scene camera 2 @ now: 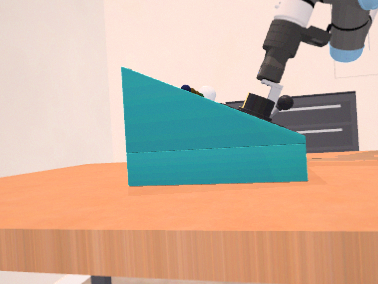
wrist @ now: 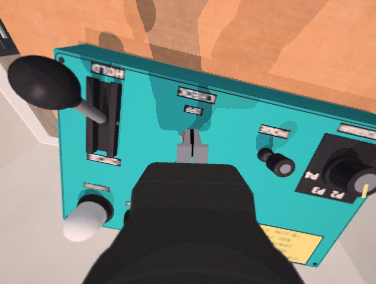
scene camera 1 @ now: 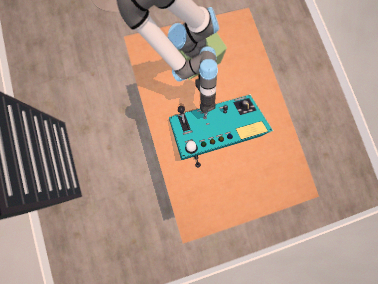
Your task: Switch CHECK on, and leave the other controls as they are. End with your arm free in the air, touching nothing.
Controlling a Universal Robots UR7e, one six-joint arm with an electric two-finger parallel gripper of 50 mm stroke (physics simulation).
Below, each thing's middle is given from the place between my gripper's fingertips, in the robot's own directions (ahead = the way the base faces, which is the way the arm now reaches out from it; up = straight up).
Right now the black ball lever (wrist: 44, 82) is 130 mm to the right of my hand, 10 mm behind it and 10 mm above it. Round my hand: teal sloped control box (scene camera 2: 174, 136) 100 mm ahead, 60 mm to the left, 10 mm below.
